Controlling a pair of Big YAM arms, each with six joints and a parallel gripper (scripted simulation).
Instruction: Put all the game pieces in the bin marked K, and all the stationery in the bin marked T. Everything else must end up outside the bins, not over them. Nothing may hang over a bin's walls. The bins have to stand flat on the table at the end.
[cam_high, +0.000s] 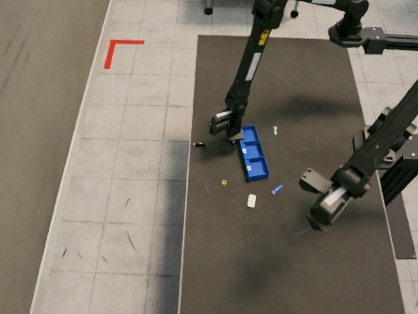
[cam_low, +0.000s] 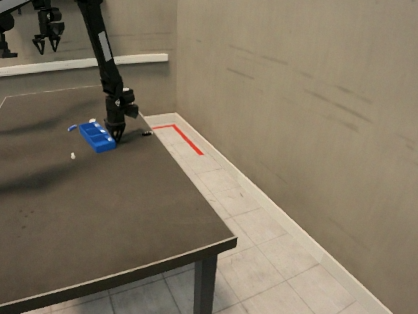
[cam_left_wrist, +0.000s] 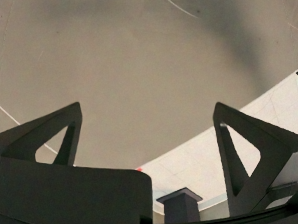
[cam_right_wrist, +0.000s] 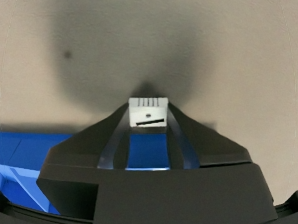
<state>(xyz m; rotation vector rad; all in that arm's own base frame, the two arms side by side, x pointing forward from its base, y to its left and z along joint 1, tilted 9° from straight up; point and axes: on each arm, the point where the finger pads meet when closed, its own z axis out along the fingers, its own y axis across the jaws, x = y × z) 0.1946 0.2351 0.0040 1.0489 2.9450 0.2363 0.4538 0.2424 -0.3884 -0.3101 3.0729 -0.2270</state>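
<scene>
The blue bin lies 80 mm behind my right hand, 60 mm to the left of it and 10 mm above it. Also, from my right hand: white block: 70 mm behind, 280 mm to the left, 10 mm below; yellow ring: 40 mm ahead, 200 mm to the left, 10 mm below; black item: 140 mm ahead, 20 mm to the left.
</scene>
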